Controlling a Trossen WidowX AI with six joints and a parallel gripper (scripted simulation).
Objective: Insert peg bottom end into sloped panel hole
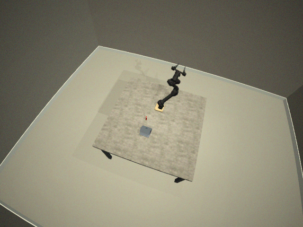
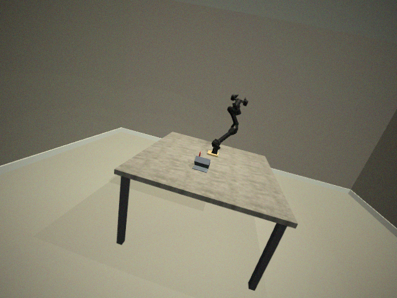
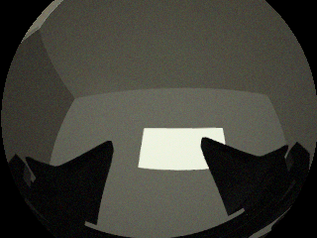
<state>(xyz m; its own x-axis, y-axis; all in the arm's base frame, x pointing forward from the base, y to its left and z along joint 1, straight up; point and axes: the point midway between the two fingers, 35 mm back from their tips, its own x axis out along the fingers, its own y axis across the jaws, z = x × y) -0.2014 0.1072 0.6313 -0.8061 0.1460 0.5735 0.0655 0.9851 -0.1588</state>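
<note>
Now: the red peg 610 mm below my gripper tip, 500 mm ahead of it and 220 mm to the right of it. From my gripper tip the other things lie so: grey sloped panel 660 mm ahead, 620 mm below, 150 mm to the right.
</note>
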